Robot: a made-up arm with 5 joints.
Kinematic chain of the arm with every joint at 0, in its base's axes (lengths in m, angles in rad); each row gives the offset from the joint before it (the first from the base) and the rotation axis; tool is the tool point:
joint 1: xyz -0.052 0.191 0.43 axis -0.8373 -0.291 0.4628
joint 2: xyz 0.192 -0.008 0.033 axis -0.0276 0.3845 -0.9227
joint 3: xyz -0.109 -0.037 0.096 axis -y
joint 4: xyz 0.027 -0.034 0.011 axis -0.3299 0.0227 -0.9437
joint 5: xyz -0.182 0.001 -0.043 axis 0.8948 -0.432 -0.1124
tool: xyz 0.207 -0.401 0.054
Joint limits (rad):
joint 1: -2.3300..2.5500
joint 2: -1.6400..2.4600
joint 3: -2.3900..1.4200
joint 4: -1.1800..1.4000
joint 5: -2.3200..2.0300
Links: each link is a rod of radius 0.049 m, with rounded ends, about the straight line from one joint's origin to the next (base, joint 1, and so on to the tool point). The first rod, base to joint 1, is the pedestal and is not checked.
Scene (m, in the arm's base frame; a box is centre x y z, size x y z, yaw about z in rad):
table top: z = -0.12
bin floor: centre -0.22 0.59 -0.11 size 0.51 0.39 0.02 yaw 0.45
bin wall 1: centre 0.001 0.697 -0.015 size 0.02 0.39 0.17 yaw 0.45
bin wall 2: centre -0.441 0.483 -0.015 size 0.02 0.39 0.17 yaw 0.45
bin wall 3: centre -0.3 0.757 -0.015 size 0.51 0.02 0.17 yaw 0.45
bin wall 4: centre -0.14 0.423 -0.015 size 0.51 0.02 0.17 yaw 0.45
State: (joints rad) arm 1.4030 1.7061 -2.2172 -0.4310 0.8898
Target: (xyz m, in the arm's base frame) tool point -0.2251 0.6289 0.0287
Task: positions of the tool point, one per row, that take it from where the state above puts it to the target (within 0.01 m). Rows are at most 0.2 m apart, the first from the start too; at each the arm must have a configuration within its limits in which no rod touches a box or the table.
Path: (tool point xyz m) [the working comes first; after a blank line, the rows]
Joints at the target: 1.5831 2.0353 -2.0654 -0.7662 1.0144
Straight joint move there: clear.

1: -0.3427 0.6045 0.1327
2: -0.2251 0.6289 0.0287

